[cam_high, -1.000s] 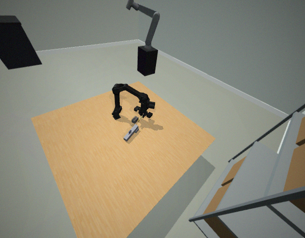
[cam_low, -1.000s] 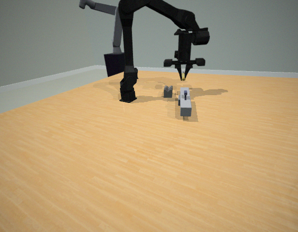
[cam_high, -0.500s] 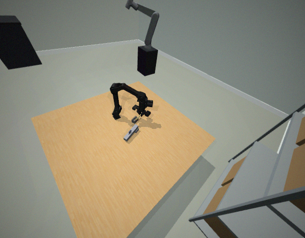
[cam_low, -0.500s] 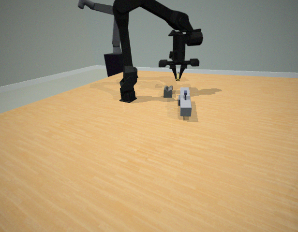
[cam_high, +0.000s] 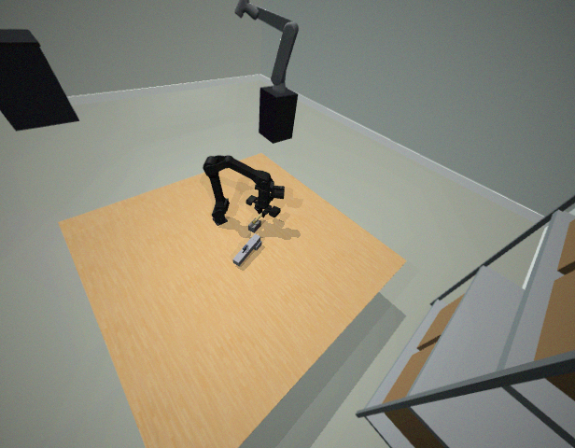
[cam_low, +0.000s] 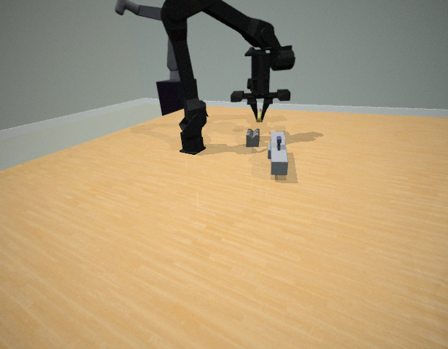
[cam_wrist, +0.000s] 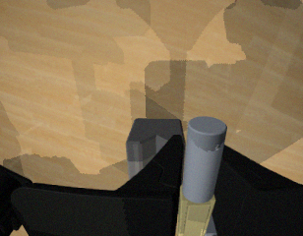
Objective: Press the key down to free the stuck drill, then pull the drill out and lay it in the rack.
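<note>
The rack lies 5 cm to the right of my gripper tip and 4 cm below it. Round my gripper tip: drill (4 cm to the right, 3 cm above, 1 cm ahead); then dark key (20 cm to the right, 14 cm ahead, 1 cm below); then light grey block (18 cm to the right, 13 cm ahead, 2 cm below).
</note>
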